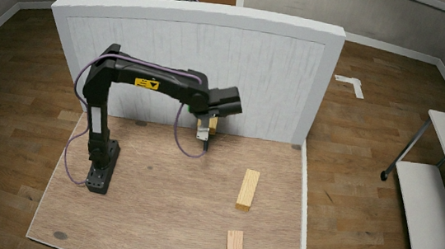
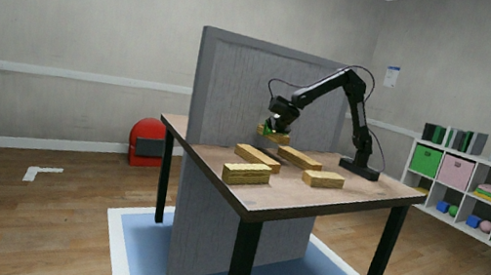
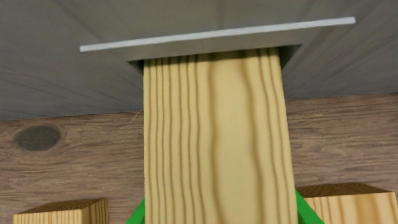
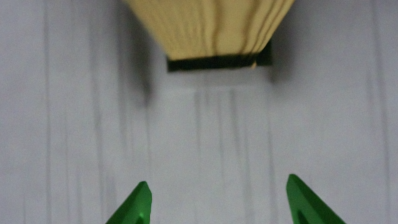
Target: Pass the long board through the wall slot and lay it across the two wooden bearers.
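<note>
Now: left hand 40 mm to the left of the long board.
</note>
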